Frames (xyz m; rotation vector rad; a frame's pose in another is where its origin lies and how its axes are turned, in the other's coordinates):
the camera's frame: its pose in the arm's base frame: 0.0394 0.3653 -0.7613 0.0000 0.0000 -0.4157
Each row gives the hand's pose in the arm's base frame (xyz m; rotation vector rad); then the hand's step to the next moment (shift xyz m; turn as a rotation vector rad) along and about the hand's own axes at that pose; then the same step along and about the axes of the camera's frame.
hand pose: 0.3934 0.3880 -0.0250 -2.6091 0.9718 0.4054
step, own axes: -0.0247 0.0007 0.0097 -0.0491 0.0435 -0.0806
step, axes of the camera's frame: -0.0253 0.0081 0.0002 -0.0344 -0.0530 0.0825
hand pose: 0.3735 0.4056 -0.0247 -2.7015 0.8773 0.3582
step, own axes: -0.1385 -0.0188 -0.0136 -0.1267 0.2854 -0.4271
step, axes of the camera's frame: -0.1212 0.0382 0.0599 -0.0705 -0.3561 0.3849
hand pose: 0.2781 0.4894 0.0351 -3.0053 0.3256 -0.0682
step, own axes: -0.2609 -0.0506 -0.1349 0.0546 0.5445 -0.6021
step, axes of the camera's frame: -0.2667 -0.0190 0.1316 0.1575 -0.5944 0.5327
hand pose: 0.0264 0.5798 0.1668 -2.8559 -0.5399 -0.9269
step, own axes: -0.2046 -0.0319 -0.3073 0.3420 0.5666 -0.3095
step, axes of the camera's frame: -0.2696 -0.2189 0.1293 0.4609 -0.3264 0.4635
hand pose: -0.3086 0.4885 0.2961 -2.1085 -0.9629 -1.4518
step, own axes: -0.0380 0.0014 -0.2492 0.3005 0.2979 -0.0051
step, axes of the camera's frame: -0.0821 -0.2309 0.0591 0.3026 0.0103 0.2957
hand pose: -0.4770 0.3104 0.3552 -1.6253 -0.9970 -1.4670
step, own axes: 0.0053 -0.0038 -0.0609 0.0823 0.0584 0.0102
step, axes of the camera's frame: -0.0062 -0.0599 0.0110 0.0602 0.0153 0.0802
